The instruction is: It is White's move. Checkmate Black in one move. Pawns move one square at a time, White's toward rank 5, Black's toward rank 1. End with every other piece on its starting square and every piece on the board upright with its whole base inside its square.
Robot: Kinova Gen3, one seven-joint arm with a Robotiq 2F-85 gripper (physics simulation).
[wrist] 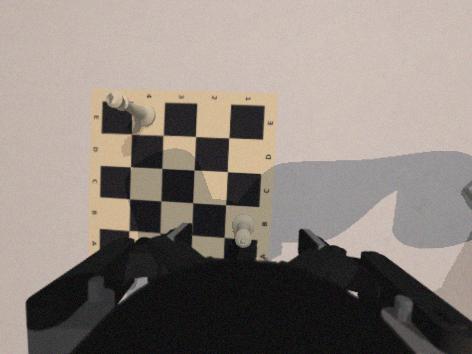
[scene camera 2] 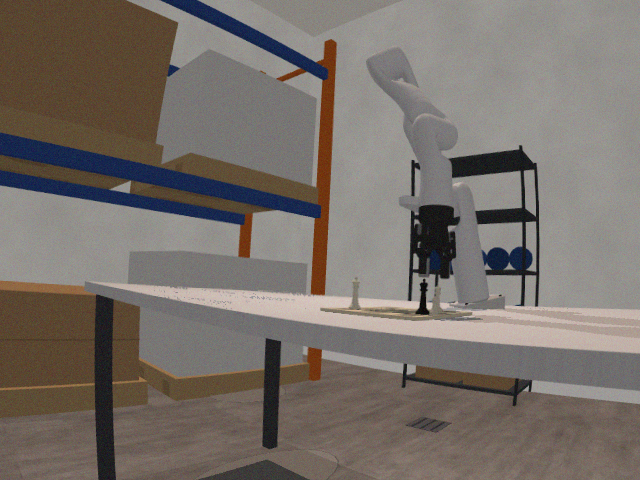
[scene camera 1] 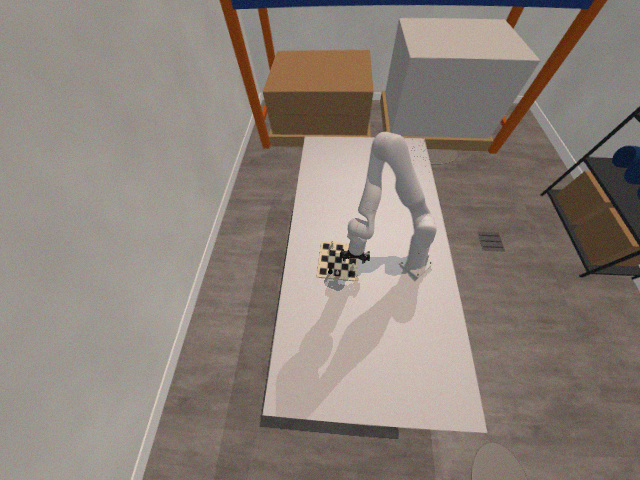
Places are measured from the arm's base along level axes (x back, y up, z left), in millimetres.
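Where they show: gripper, fingertip midpoint: [wrist: 244, 238] [scene camera 2: 434, 278] [scene camera 1: 353, 261]; arm's base, origin of the base link: [scene camera 2: 473, 299] [scene camera 1: 416, 261].
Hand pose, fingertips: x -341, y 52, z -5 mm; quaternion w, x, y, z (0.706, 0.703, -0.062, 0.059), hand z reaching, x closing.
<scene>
Things, the pixels of their top centre, and the offset from my fingertips. Level surfaces: height alone.
- white king, middle of its top: [wrist: 106, 95] [scene camera 2: 356, 276] [scene camera 1: 332, 241] dx -100, dy -4, dz -131 mm
- chessboard, middle of its top: [wrist: 177, 186] [scene camera 2: 399, 310] [scene camera 1: 338, 259] dx -72, dy -67, dz -45 mm
- slim white piece, middle of its top: [wrist: 243, 242] [scene camera 1: 353, 264] dx -2, dy -14, dz +9 mm
- black king, middle of its top: [scene camera 2: 424, 278] [scene camera 1: 330, 267] dx -123, dy -4, dz +22 mm
- white table, its level: dy -73 mm
A white king [scene camera 1: 331, 244] [scene camera 2: 355, 294] [wrist: 145, 116] stands upright on E4 of the chessboard [scene camera 1: 318, 271] [wrist: 185, 96]. A slim white piece [scene camera 1: 352, 267] [wrist: 243, 223] stands on B1. A black king [scene camera 1: 330, 270] [scene camera 2: 423, 298] stands at the A-file end, beside another piece [scene camera 1: 337, 272]. One white piece [scene camera 2: 436, 301] shows close by in scene view 2; I cannot tell which. My gripper [scene camera 1: 355, 256] [scene camera 2: 434, 275] [wrist: 244, 238] is open and empty above the board's 1-side, the B1 piece showing between its fingertips in the wrist view. It hides most of the A file there.
The white table [scene camera 1: 377, 351] [scene camera 2: 558, 330] carries the board and the arm's base [scene camera 1: 417, 270] [scene camera 2: 478, 302]. Brown boxes [scene camera 1: 320, 72], a grey box [scene camera 1: 449, 93] and an orange rack post [scene camera 1: 553, 72] [scene camera 2: 324, 155] stand beyond the table.
</scene>
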